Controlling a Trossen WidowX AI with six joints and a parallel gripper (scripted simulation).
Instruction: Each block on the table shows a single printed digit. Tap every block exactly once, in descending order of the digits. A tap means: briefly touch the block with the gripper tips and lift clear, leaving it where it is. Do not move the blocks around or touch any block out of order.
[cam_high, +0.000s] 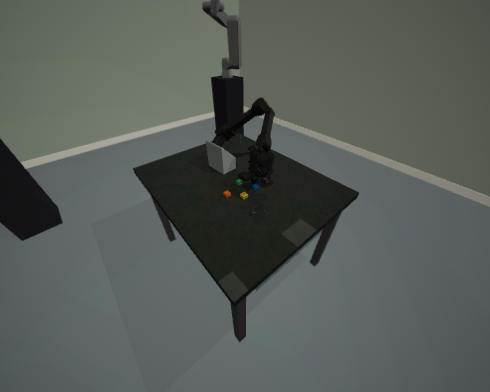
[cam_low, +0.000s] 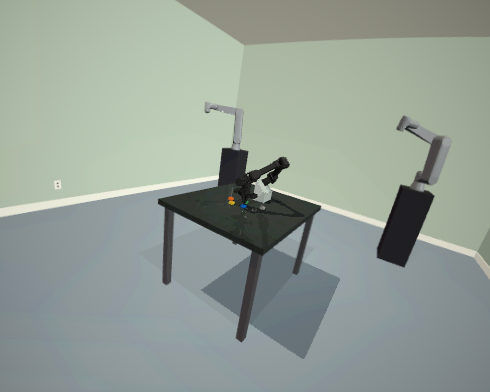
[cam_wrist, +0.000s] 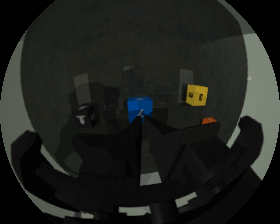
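Right now my gripper tip is 20 mm above the blue block and 10 mm short of it. Also, from my gripper tip: yellow block: 100 mm to the right, 20 mm below, 20 mm ahead; then dark block: 90 mm to the left, 20 mm below, 10 mm ahead; then green block: 90 mm behind, 40 mm to the right, 20 mm below.
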